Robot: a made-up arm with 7 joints.
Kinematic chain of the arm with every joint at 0, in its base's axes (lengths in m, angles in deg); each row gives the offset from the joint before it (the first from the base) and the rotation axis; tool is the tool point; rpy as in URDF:
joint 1: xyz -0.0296 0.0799 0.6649 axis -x
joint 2: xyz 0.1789 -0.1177 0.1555 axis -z
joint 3: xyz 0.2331 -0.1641 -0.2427 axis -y
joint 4: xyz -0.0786 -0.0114 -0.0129 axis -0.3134 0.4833 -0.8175
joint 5: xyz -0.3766 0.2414 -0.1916 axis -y
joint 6: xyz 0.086 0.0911 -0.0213 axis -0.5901 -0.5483 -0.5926
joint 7: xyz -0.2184 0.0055 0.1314 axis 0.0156 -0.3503 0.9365
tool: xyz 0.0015 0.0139 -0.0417 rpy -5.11 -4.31 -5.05
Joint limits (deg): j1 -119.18..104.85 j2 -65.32..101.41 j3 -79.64..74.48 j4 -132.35..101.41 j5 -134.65..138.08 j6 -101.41..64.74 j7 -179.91..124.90
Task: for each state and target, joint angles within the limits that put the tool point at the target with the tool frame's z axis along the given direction. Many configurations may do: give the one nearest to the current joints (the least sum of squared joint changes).
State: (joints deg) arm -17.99 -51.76 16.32 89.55 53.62 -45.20 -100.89
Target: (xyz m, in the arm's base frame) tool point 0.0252 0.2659 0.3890 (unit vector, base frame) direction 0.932 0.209 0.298
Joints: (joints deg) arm 12.51 -40.25 -27.78 101.41 42.44 -45.67 -87.89
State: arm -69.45 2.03 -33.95 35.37 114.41 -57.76 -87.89
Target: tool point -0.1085 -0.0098 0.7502 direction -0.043 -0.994 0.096
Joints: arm -92.92 14.68 -45.53 23.44 124.61 -47.10 -87.84
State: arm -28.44 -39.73 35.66 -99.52 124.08 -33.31 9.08
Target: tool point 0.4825 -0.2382 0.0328 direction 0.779 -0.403 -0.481
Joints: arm 11.01 -35.37 21.15 -91.24 127.45 -59.92 -2.55
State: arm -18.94 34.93 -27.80 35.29 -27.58 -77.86 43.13
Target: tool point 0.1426 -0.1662 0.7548 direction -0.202 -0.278 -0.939
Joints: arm -39.90 44.82 -70.94 7.65 -18.55 -77.38 49.95
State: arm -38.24 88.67 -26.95 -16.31 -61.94 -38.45 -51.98
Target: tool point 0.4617 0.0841 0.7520 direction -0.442 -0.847 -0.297
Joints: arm -23.57 101.41 -28.60 13.72 -31.00 6.35 -81.06
